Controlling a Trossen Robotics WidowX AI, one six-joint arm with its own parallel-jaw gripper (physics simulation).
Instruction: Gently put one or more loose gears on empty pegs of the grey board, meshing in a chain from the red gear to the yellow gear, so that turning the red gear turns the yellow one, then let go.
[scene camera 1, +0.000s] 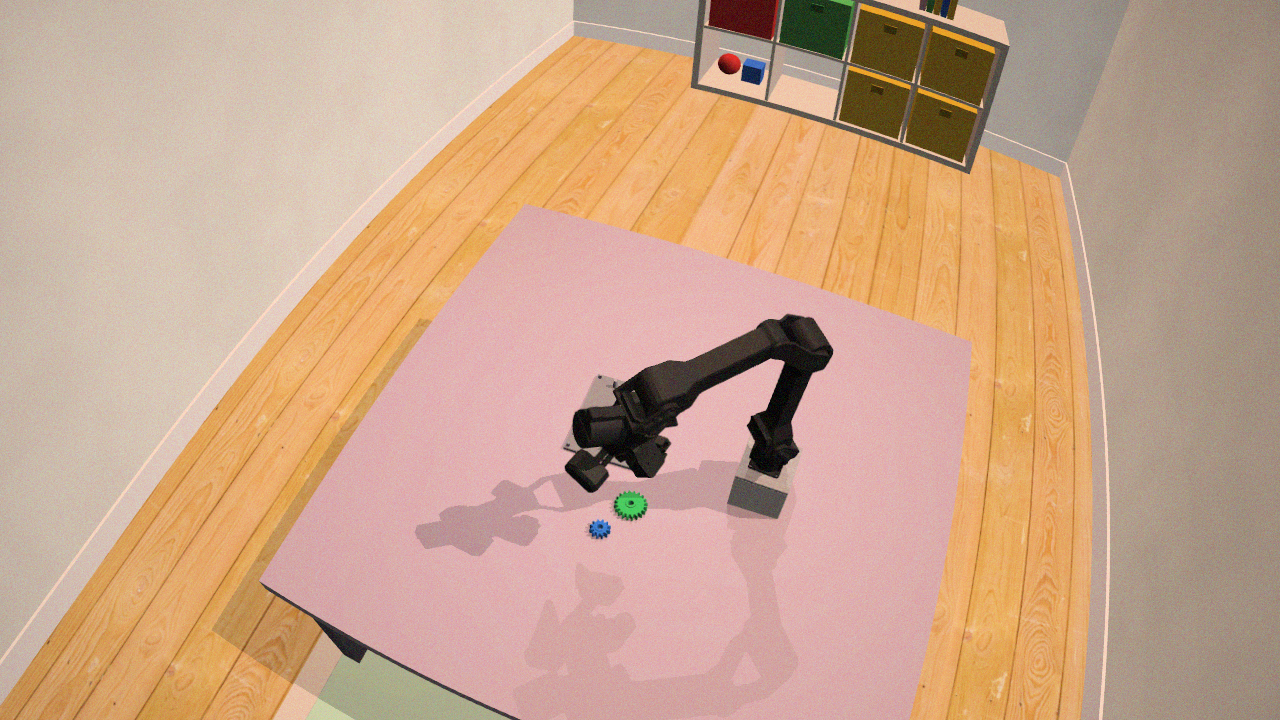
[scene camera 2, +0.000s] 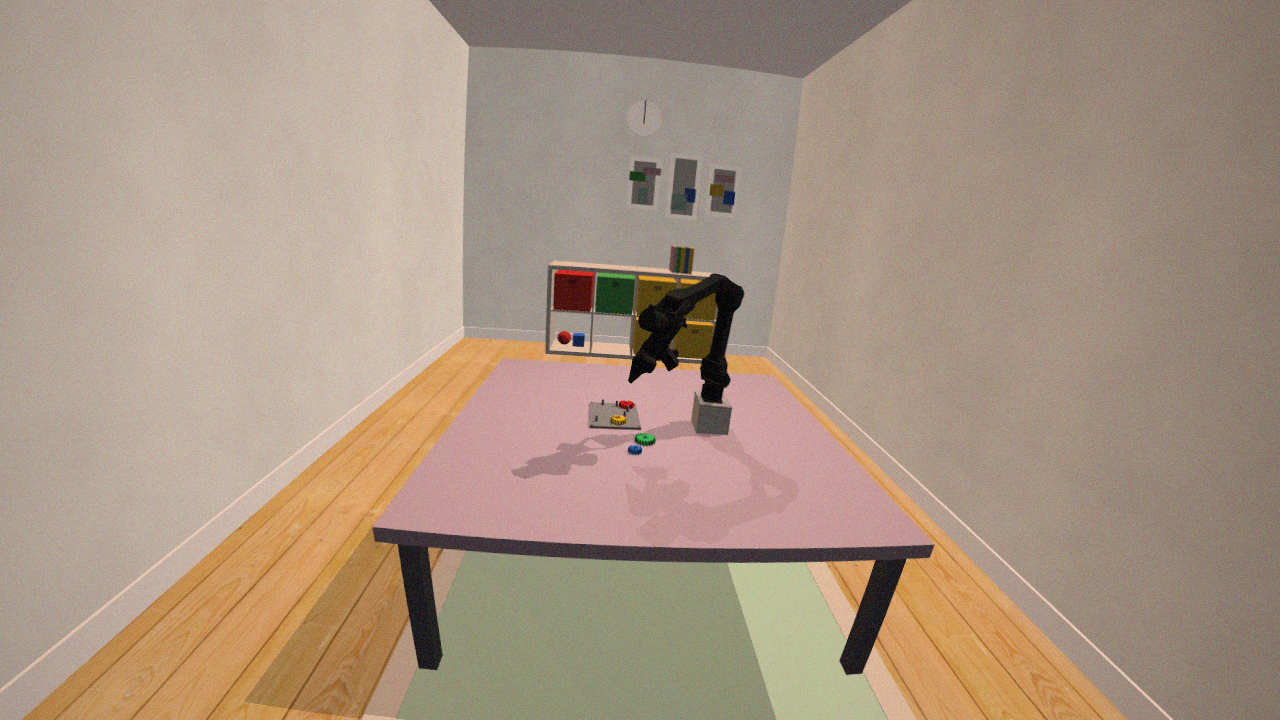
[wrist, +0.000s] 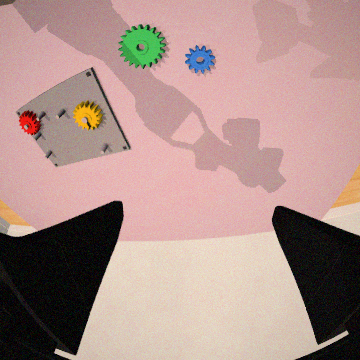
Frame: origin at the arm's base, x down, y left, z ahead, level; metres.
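Where they show: gripper, fingertip midpoint: (scene camera 1: 591, 454) (scene camera 2: 632, 377) (wrist: 201, 212); arm's base, origin of the base link: (scene camera 1: 768, 460) (scene camera 2: 711, 398).
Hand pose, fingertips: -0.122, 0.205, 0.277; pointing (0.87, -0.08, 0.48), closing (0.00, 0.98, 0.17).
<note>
Each offset is from my fingertips to the top centre of the thing, as dx, dy, dz. "spot": to the spot under its first point. Level surfaces: height alone.
The loose green gear {+0.211, -0.060, -0.057} (scene camera 1: 630, 513) (scene camera 2: 645, 439) (wrist: 152, 44) and the smaller blue gear {+0.211, +0.015, -0.025} (scene camera 1: 599, 529) (scene camera 2: 634, 450) (wrist: 206, 61) lie flat and apart on the table, beside the grey board {+0.198, -0.243, +0.048} (scene camera 1: 586, 401) (scene camera 2: 603, 412) (wrist: 75, 142). The red gear {spot: +0.205, -0.304, +0.007} (scene camera 2: 626, 404) (wrist: 30, 123) and the yellow gear {spot: +0.208, -0.164, +0.031} (scene camera 2: 618, 420) (wrist: 94, 113) sit on the board, with a gap between them. Several bare pegs stand on it. In scene camera 1 the arm hides the red and yellow gears. My gripper (scene camera 1: 617, 480) (scene camera 2: 652, 371) (wrist: 201, 212) is wide open and empty, high above the table.
The arm's grey base block (scene camera 1: 757, 494) (scene camera 2: 712, 416) stands on the pink table {dx +0.228} (scene camera 1: 859, 537) (scene camera 2: 501, 510), to the right of the board and gears. The arm's shadow falls across the table near the gears. A shelf unit (scene camera 2: 548, 308) stands against the back wall.
</note>
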